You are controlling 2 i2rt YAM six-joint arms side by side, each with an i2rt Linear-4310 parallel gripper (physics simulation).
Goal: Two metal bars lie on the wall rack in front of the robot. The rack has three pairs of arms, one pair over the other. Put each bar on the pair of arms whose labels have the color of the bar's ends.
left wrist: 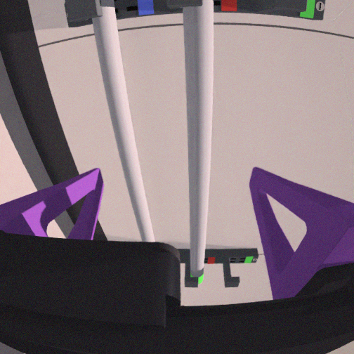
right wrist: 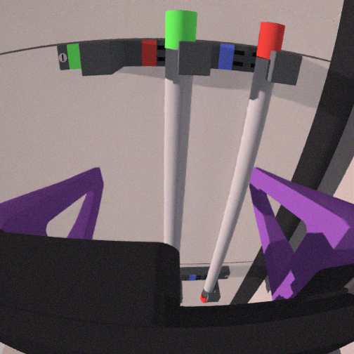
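Observation:
The thick bar with green ends (left wrist: 198, 125) (right wrist: 174, 130) lies on the middle, red-labelled pair of arms. The thinner bar with red ends (left wrist: 122, 130) (right wrist: 240, 165) lies on the lowest, blue-labelled pair; its red ends show in the right wrist view. The top, green-labelled pair on the rack (left wrist: 270, 7) (right wrist: 131, 54) holds no bar. My left gripper (left wrist: 176, 175) is open, with the green-ended bar running between its fingers in view, not gripped. My right gripper (right wrist: 176, 175) is open, the green-ended bar between its fingers in view; the red-ended bar passes beside its right finger.
The rack's far upright (left wrist: 220, 254) (right wrist: 217, 271) shows low in each view. A dark strip (left wrist: 37, 110) (right wrist: 325, 125) runs along the wall's lower edge, beside the red-ended bar. The pale wall (left wrist: 280, 110) (right wrist: 100, 120) lies behind the bars.

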